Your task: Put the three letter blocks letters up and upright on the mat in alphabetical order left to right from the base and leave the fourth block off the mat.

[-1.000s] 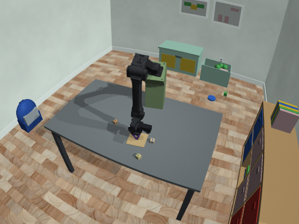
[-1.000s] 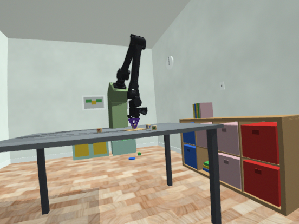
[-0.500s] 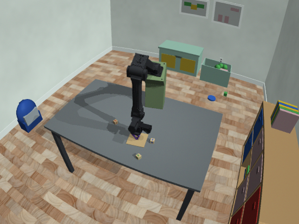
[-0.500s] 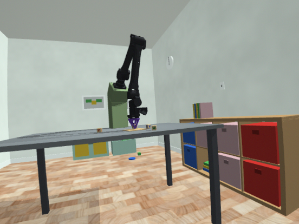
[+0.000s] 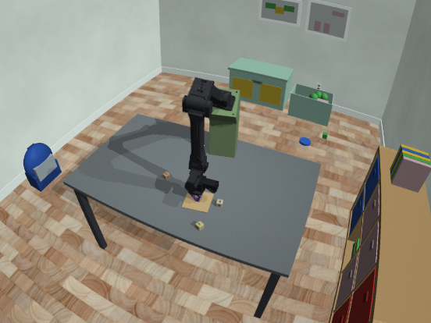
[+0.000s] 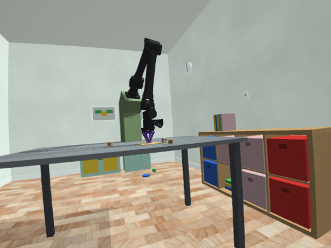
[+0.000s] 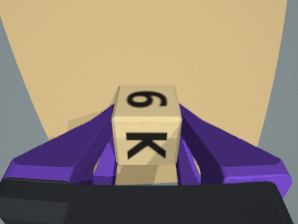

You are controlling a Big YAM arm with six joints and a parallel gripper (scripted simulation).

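My hand is 1 cm below the wooden block. The rest, counted from my hand: mat: 1 cm below.
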